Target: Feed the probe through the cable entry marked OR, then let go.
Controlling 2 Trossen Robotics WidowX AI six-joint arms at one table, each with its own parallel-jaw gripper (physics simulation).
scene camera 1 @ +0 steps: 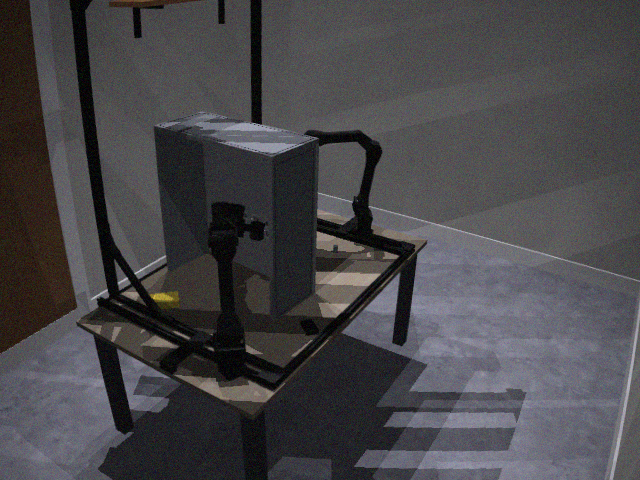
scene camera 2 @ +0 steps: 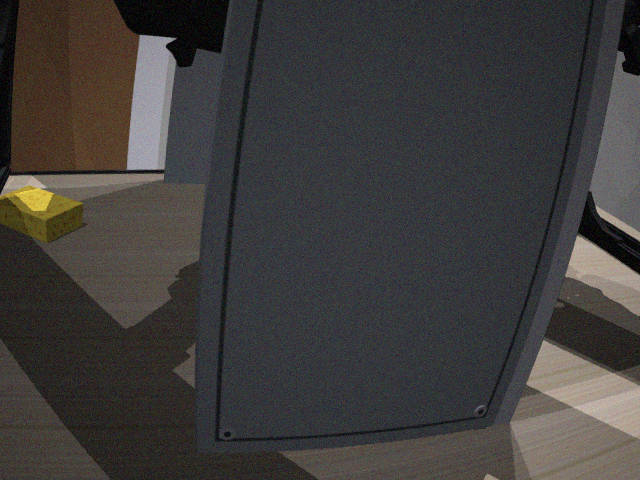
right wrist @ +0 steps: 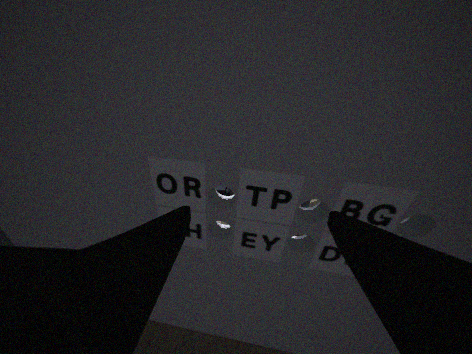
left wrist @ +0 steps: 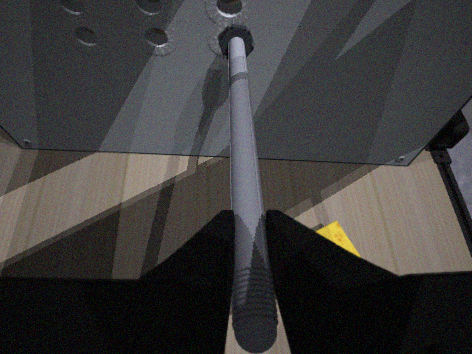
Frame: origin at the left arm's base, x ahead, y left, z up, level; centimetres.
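Seen in the pictures: left gripper, between the fingertips: (left wrist: 249, 222); right gripper, between the fingertips: (scene camera 1: 254, 222) (right wrist: 258, 214); left arm's base, origin of its link: (scene camera 1: 364, 232); right arm's base, origin of its link: (scene camera 1: 232, 366).
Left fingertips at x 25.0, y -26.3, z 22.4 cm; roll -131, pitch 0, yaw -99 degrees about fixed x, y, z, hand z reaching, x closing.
Note:
Offsets run from my left fingertips to a thing's top centre. "spot": to the spot under its first point. Level surfaces: height alone.
The grey probe (left wrist: 243, 135) runs forward from my left gripper (left wrist: 249, 222), which is shut on its ribbed end. Its far end, with a dark hexagonal collar @(spot: dx +15.2, dy -2.4, dz -4.4 cm) (left wrist: 236, 41), is in front of the grey cabinet's holed face @(spot: dx +16.8, dy -7.7, dz -15.4 cm) (left wrist: 280, 115), over the right part of the lower row of holes. No labels show there, and whether the tip touches or enters is hidden. In the right wrist view, the OR label @(spot: dx +18.9, dy -5.6, dz -2.8 cm) (right wrist: 178, 185) has a round hole (right wrist: 225, 192) at its right; TP @(spot: dx +20.2, dy +0.4, dz -2.8 cm) (right wrist: 269, 198) and BG @(spot: dx +21.5, dy +6.2, dz -2.7 cm) (right wrist: 367, 212) follow. My right gripper (right wrist: 258, 214) is open and empty, facing these labels.
The tall cabinet @(dx +29.5, dy -2.6, dz +32.2 cm) (scene camera 1: 294, 222) (scene camera 2: 382, 222) stands on the table @(dz -24.3 cm) (scene camera 1: 242, 395), between the arms. A yellow sponge @(dx +54.0, dy -17.8, dz -21.6 cm) (scene camera 1: 165, 300) (scene camera 2: 46, 217) (left wrist: 339, 240) lies on the table. A small dark object @(dx +44.9, dy +32.6, dz -22.7 cm) (scene camera 1: 310, 326) lies near the cabinet's foot. Black rails run along the table edges.

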